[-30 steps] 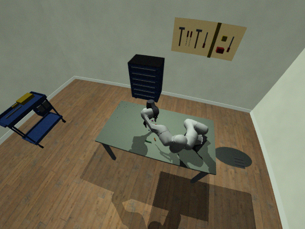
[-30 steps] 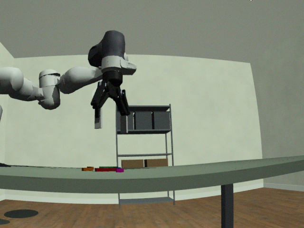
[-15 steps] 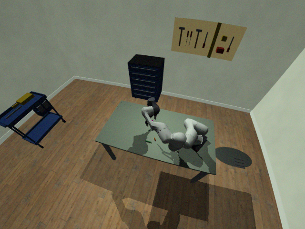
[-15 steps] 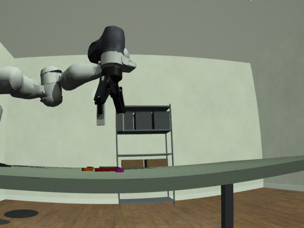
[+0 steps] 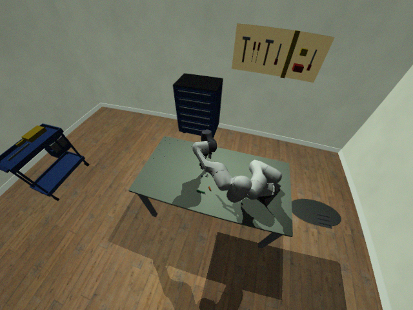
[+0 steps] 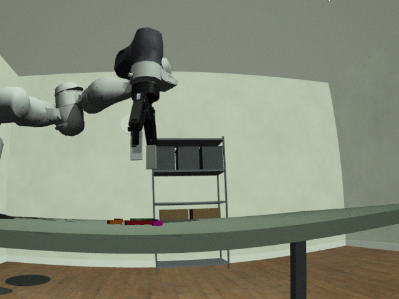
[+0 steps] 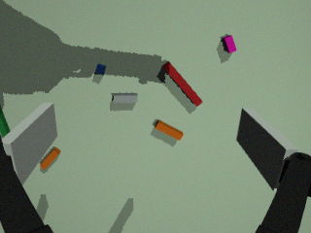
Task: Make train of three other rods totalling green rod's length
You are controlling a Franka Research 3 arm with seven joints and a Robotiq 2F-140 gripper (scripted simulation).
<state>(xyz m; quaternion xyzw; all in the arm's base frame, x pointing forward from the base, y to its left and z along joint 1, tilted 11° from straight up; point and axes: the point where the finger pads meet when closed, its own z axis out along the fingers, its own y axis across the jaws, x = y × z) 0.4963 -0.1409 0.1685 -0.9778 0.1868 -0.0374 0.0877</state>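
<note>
The blue rod lies 30 mm ahead of my hand, 50 mm to the left of it and 150 mm below it. From my hand the other things lie so: grey rod (10 mm behind, 40 mm to the left, 150 mm below); magenta rod (10 mm ahead, 110 mm to the right, 150 mm below); red rod (20 mm behind, 40 mm to the right, 150 mm below).
</note>
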